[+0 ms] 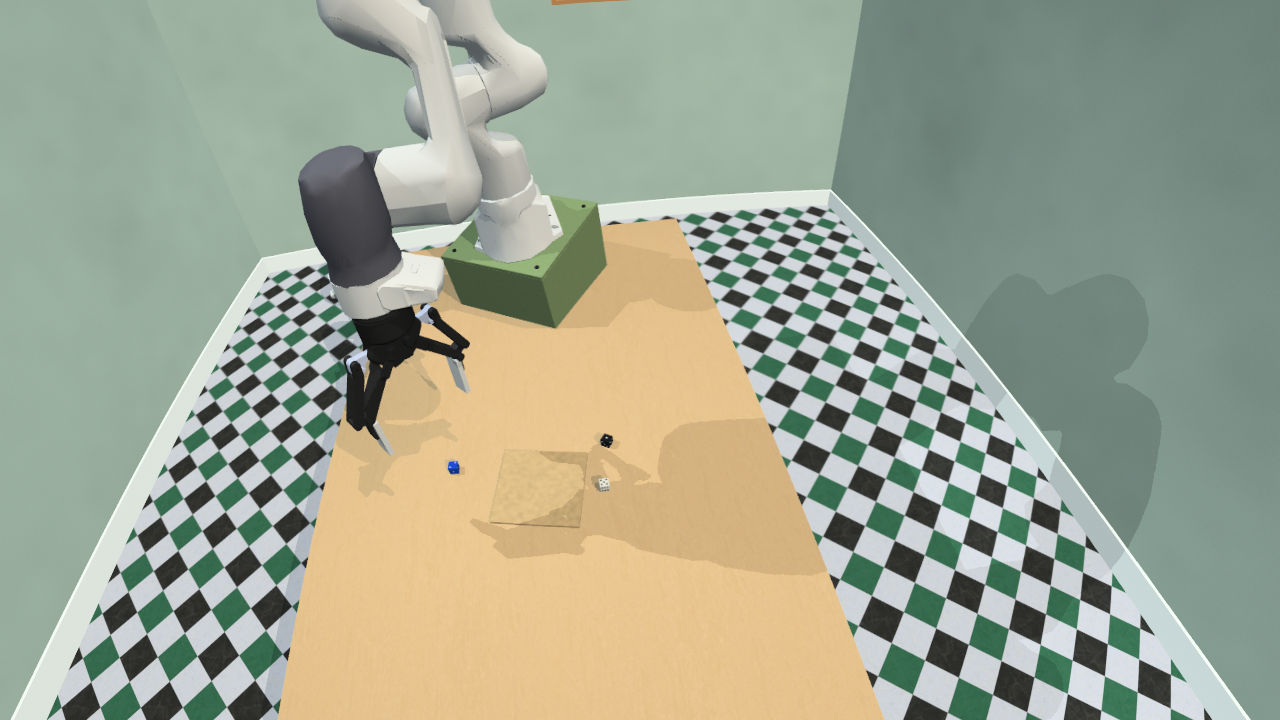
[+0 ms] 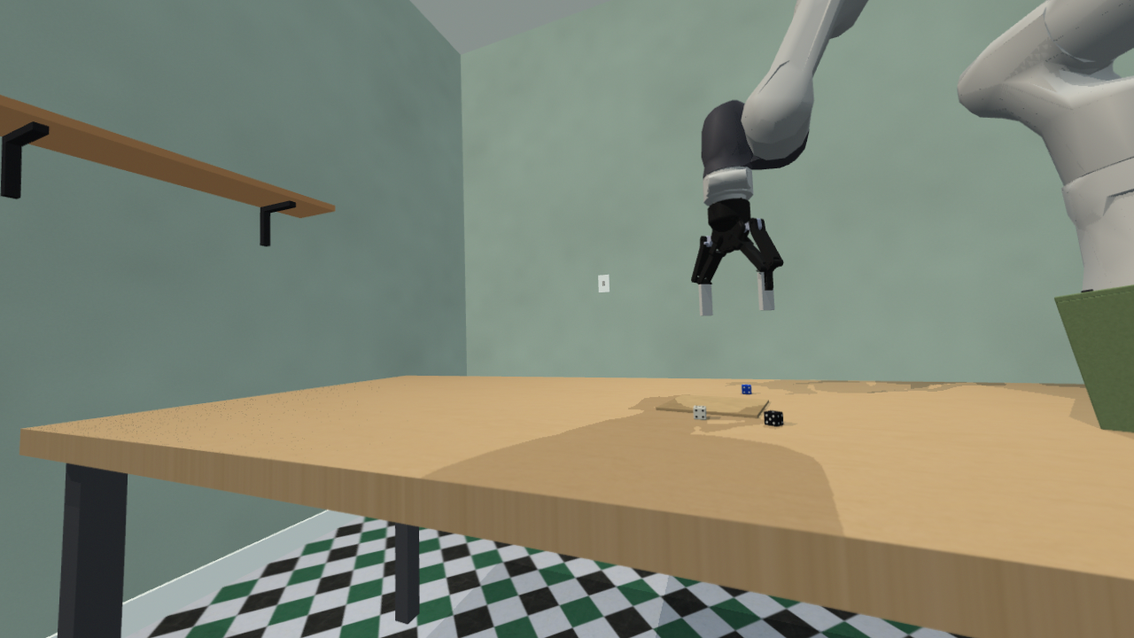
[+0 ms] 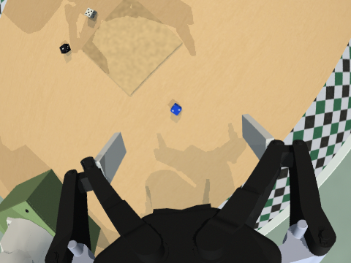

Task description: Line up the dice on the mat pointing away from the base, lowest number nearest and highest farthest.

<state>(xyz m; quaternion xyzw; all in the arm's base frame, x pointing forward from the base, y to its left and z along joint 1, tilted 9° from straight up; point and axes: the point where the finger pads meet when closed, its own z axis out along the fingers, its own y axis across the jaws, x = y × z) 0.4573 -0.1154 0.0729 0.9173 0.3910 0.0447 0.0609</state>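
The blue die is 15 cm below my hand and 1 cm behind it. Round my hand: black die: 26 cm to the left, 15 cm below, 4 cm behind; tan mat: 16 cm below, 15 cm to the left, 3 cm ahead; white die: 25 cm to the left, 15 cm below, 5 cm ahead.
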